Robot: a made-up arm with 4 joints.
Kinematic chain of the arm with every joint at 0, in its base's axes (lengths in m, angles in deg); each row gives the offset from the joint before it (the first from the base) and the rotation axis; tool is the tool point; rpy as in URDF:
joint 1: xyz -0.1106 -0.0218 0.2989 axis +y
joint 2: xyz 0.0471 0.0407 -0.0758 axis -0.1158 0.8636 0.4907
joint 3: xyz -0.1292 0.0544 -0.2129 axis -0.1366 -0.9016 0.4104
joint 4: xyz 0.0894 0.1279 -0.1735 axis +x
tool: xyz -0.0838 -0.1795 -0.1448 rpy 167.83 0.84 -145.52
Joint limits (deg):
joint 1: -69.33..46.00
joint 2: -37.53..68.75
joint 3: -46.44..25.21
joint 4: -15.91..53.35
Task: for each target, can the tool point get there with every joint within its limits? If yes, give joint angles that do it. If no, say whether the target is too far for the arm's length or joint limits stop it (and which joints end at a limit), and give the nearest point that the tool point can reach.
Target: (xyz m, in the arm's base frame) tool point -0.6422 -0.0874 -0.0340
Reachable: yes | joints 2.97 50.35 -13.78 30.54
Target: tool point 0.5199 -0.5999 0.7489
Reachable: no: too far | nearest point 0.4473 -0.0050 0.4131 | short by 0.687 m
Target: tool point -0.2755 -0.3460 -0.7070
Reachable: no: too far | nearest point -0.2108 -0.1320 -0.3124 | short by 0.454 m
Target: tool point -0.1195 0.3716 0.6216
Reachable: no: joint limits stop it (at a limit: joint 1, joint 2, joint 3, joint 4) | nearest point -0.5506 -0.0846 0.7302 | short by 0.637 m
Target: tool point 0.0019 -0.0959 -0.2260
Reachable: yes | joints -45.71 32.07 -4.70 -10.17
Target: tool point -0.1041 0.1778 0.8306
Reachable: no: joint limits stop it (at a limit: joint 1, joint 2, joint 3, joint 4) | nearest point -0.5506 -0.0846 0.7302 | short by 0.528 m
